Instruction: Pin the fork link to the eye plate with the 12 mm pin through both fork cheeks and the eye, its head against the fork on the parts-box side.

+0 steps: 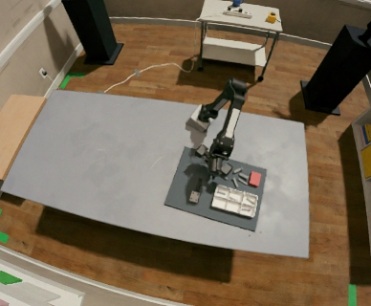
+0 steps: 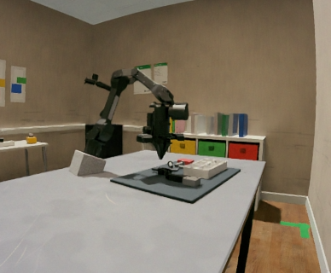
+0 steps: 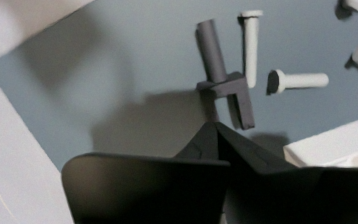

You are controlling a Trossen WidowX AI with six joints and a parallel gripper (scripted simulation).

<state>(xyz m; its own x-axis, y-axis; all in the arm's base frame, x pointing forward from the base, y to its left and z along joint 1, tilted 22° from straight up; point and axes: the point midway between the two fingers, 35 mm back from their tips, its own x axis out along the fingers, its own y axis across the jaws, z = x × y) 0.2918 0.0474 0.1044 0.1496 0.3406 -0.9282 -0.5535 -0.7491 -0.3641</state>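
Right now my hand is 8 cm above the fork link and 1 cm to the right of it. From my hand the other things lie so: eye plate 8 cm below, 7 cm ahead, 5 cm to the right; then mat 10 cm below, 8 cm ahead, 5 cm to the left; then thick pin 14 cm to the left, 9 cm below, 2 cm behind.
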